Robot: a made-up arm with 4 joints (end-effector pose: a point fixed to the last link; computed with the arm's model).
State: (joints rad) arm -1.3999 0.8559 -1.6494 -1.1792
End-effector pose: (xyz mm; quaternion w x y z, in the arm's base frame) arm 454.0 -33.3 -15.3 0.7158 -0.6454 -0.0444 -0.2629
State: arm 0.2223 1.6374 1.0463 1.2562
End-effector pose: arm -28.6 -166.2 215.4 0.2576 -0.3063 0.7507 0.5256
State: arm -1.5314 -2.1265 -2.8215 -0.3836
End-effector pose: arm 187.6 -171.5 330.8 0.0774 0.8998 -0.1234 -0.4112
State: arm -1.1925 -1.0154 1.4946 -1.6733
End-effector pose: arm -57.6 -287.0 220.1 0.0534 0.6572 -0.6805 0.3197
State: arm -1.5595 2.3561 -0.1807 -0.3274
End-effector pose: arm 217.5 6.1 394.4 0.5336 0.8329 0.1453 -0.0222
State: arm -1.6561 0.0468 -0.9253 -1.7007
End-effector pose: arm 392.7 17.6 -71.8 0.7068 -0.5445 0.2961 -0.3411
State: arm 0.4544 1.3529 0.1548 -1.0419
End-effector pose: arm -351.4 -367.8 346.0 0.4192 0.5082 -0.7516 0.0334
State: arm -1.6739 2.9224 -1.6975 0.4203
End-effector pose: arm 203.6 -111.1 270.3 0.0646 0.7122 0.2749 -0.6427
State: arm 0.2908 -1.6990 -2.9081 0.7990
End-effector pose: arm -156.3 -309.9 396.0 0.7451 -0.2122 0.5272 0.3492
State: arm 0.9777 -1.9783 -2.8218 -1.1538
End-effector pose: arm -595.6 -221.2 322.4 0.0822 -0.1725 0.9184 0.3464
